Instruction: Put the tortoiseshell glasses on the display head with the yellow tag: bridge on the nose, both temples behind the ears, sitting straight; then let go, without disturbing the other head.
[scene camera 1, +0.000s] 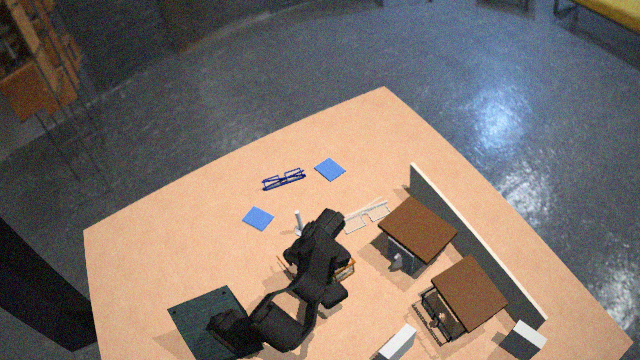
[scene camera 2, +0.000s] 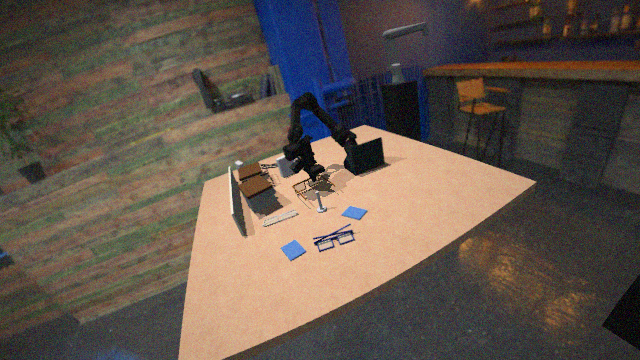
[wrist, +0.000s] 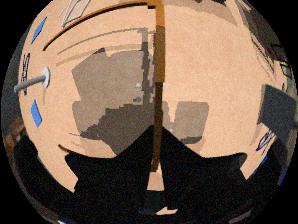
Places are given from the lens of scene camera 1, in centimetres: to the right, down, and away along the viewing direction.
my gripper (scene camera 1: 319, 290): 0, 27, 100
long upright panel (scene camera 1: 522, 305): 49, 30, 82
